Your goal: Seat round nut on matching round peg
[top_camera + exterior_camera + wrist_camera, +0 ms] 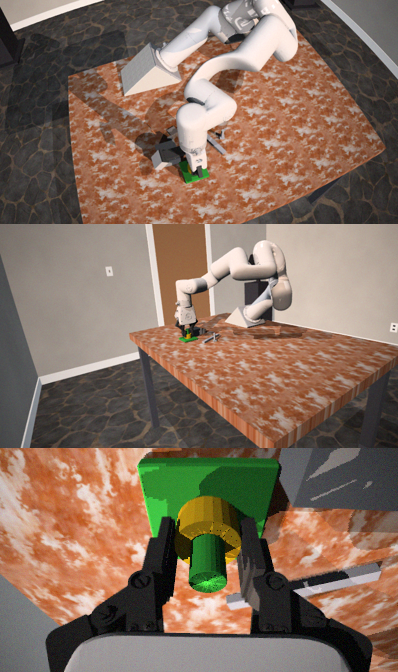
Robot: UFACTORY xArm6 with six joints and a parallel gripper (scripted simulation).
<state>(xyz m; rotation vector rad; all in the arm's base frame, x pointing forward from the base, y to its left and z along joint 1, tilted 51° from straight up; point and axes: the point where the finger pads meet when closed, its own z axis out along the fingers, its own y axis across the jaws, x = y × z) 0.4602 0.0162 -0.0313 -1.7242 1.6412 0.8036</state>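
Right now my hand is 7 cm past the grey block, 7 cm to the left of it and 2 cm above it. The rest, counted from my hand: grey bar: 10 cm behind, 8 cm to the left, 4 cm below.
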